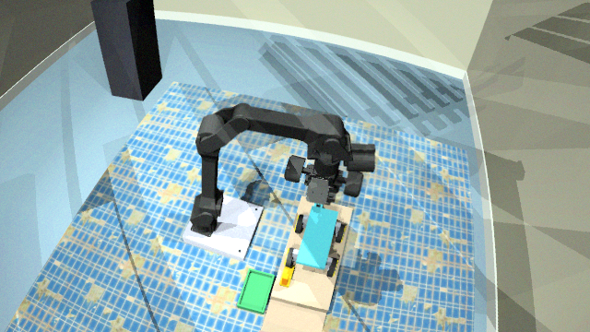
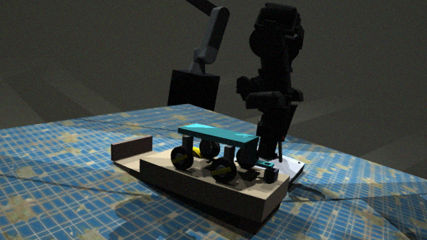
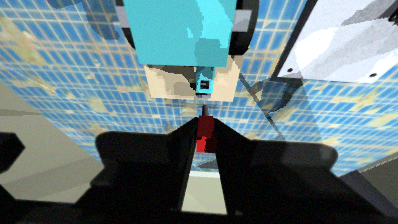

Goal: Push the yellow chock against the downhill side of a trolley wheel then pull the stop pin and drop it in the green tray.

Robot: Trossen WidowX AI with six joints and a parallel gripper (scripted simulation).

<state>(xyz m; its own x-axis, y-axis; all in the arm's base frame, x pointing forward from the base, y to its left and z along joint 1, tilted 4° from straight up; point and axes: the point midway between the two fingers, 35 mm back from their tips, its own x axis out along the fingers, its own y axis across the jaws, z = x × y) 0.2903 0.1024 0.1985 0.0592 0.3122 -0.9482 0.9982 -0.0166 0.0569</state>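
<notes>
Now: the green tray 100 mm behind my gripper tip, 260 mm to the right of it and 180 mm below it. Round my gripper tip: tan ramp: 20 mm ahead, 120 mm to the right, 130 mm below; then red-headed stop pin: right at my gripper tip; then trolley: 20 mm ahead, 130 mm to the right, 60 mm below.
</notes>
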